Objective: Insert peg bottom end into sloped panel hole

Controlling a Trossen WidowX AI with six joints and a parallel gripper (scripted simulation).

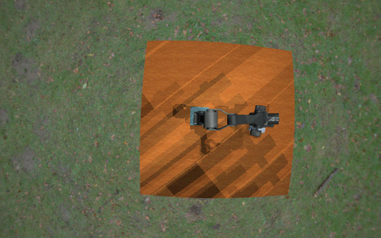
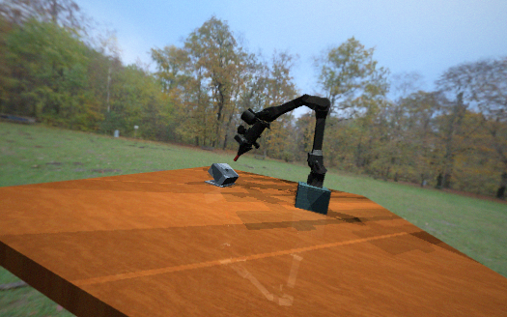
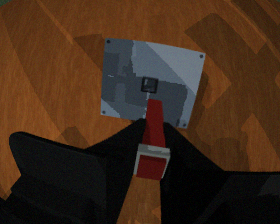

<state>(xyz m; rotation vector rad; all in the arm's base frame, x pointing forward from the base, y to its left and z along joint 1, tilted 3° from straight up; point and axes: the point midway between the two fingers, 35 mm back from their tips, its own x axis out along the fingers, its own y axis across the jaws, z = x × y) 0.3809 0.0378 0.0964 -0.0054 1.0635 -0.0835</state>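
The grey sloped panel lies 12 cm below my gripper tip and 7 cm ahead of it. Also, from my gripper tip: red peg (1 cm behind, 1 cm above).
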